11 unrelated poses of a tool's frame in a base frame.
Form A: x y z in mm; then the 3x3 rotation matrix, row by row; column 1 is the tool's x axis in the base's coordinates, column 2 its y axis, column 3 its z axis. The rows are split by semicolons.
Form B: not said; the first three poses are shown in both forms.
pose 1, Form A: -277.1, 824.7, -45.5; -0.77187, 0.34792, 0.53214; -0.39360, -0.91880, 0.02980; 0.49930, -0.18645, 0.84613
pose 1, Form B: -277.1, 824.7, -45.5, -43.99, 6.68, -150.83
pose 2, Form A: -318.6, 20.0, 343.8; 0.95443, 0.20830, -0.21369; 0.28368, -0.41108, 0.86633; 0.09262, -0.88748, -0.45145
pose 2, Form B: -318.6, 20.0, 343.8, -115.16, -20.11, 4.95
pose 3, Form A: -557.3, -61.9, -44.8; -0.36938, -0.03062, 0.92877; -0.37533, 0.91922, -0.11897; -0.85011, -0.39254, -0.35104
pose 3, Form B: -557.3, -61.9, -44.8, -16.96, 110.29, -21.37
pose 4, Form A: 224.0, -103.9, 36.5; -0.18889, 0.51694, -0.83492; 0.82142, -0.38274, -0.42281; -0.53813, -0.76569, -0.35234
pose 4, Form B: 224.0, -103.9, 36.5, -103.04, -89.19, 91.50
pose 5, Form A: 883.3, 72.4, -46.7; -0.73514, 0.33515, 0.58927; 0.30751, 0.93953, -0.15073; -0.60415, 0.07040, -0.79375
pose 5, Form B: 883.3, 72.4, -46.7, 25.98, 140.20, -3.25
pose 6, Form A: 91.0, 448.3, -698.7; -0.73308, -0.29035, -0.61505; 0.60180, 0.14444, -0.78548; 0.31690, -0.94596, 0.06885
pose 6, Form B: 91.0, 448.3, -698.7, -17.21, -99.97, 95.70
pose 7, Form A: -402.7, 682.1, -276.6; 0.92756, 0.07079, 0.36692; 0.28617, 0.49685, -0.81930; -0.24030, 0.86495, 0.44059
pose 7, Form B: -402.7, 682.1, -276.6, 60.12, 21.68, 7.69
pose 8, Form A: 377.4, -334.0, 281.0; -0.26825, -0.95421, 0.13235; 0.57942, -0.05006, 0.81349; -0.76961, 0.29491, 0.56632
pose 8, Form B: 377.4, -334.0, 281.0, -31.36, 54.55, 92.76
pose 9, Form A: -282.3, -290.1, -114.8; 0.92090, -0.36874, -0.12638; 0.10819, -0.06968, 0.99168; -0.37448, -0.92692, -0.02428
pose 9, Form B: -282.3, -290.1, -114.8, -91.44, 11.82, 22.73
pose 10, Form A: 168.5, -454.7, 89.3; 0.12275, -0.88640, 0.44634; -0.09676, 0.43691, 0.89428; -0.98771, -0.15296, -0.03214
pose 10, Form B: 168.5, -454.7, 89.3, -55.86, 76.50, 42.12
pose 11, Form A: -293.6, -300.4, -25.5; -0.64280, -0.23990, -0.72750; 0.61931, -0.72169, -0.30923; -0.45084, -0.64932, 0.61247
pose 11, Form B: -293.6, -300.4, -25.5, -53.30, -43.36, 134.65
